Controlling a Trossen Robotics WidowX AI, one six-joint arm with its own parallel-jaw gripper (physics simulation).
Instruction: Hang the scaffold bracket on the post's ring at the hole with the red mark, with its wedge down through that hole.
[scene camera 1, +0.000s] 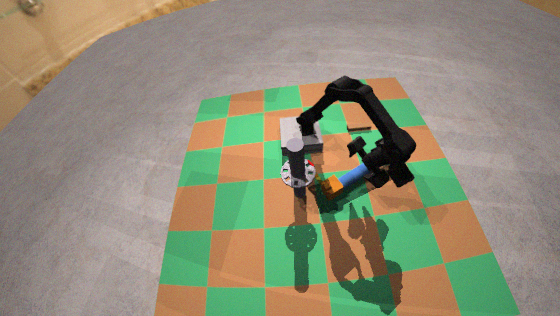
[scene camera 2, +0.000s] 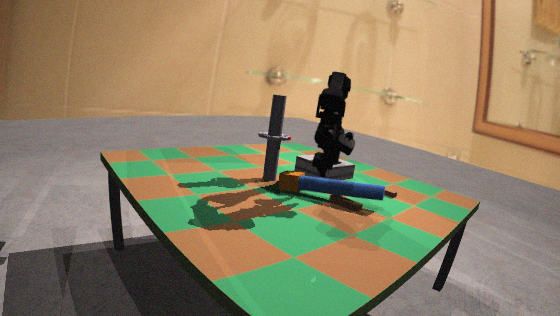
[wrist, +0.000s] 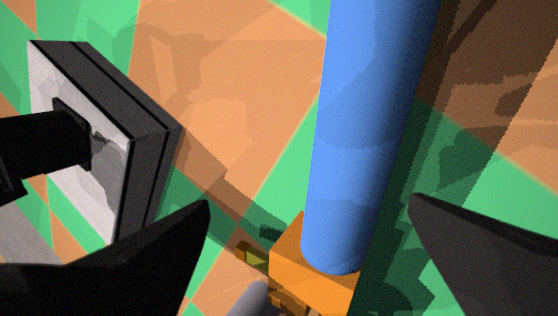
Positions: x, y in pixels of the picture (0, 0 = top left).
My gripper shows in scene camera 1, in scene camera 2 (324, 167) and in the wrist view. A scaffold bracket shows in scene camera 1 (334, 187), in scene camera 2 and in the wrist view. One and the same spot on the scaffold bracket: (wrist: 372, 64) is (scene camera 2: 339, 181). One and the same spot on my gripper: (wrist: 156, 263) is (scene camera 1: 355, 153).
